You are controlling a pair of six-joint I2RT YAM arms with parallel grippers.
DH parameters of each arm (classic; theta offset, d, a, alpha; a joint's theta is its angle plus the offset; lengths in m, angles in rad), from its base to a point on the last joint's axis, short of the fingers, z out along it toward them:
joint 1: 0 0.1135 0.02 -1.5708
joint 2: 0 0 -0.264 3.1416
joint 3: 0.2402 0 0.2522 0
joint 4: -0.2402 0 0.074 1.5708
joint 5: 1.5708 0 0 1.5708
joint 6: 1.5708 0.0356 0 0
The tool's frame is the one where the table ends.
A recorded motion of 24 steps. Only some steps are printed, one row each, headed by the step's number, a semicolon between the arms.
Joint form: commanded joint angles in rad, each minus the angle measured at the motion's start. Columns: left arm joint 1, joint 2, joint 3, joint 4, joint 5, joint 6; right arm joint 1, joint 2, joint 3, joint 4, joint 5, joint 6.
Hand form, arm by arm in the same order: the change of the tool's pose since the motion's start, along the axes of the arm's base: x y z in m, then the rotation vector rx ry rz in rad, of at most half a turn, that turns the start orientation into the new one. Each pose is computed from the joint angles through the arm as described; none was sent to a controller.
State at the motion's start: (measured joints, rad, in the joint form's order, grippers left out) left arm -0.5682 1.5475 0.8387 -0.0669 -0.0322 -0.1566; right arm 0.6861 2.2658 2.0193 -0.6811 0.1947 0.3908
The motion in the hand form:
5: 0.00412 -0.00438 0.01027 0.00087 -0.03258 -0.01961; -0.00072 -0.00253 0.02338 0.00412 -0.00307 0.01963
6: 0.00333 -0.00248 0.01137 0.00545 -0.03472 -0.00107; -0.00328 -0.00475 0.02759 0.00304 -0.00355 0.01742
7: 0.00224 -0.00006 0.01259 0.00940 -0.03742 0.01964; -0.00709 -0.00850 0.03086 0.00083 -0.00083 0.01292
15: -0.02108 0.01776 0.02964 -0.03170 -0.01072 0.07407; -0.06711 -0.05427 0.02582 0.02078 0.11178 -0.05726
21: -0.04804 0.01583 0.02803 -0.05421 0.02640 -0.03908; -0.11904 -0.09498 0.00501 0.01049 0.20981 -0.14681
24: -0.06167 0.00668 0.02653 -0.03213 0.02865 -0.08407; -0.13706 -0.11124 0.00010 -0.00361 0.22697 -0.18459
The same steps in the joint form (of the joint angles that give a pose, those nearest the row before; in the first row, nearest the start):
5: -0.0048 -0.0007 0.0349 -0.0078 -0.0019 0.0235; -0.0040 -0.0107 0.0732 -0.0754 -0.0153 -0.0184
6: -0.0029 -0.0089 0.0320 -0.0139 -0.0174 0.0156; -0.0041 -0.0262 0.0642 -0.0825 -0.0131 -0.0174
7: -0.0001 -0.0194 0.0271 -0.0197 -0.0337 0.0066; -0.0050 -0.0500 0.0391 -0.0853 -0.0109 -0.0145
15: 0.0085 -0.1624 -0.0236 -0.1158 -0.0328 -0.0607; -0.0021 -0.3423 -0.3956 -0.0369 -0.0407 0.0959
21: -0.0413 -0.2478 -0.0890 -0.1512 0.0401 -0.0444; 0.0011 -0.5495 -0.7184 -0.0222 -0.0436 0.2026
24: -0.1027 -0.2665 -0.1039 -0.1683 0.0168 -0.0436; -0.0007 -0.6264 -0.8186 -0.0287 -0.0281 0.2335

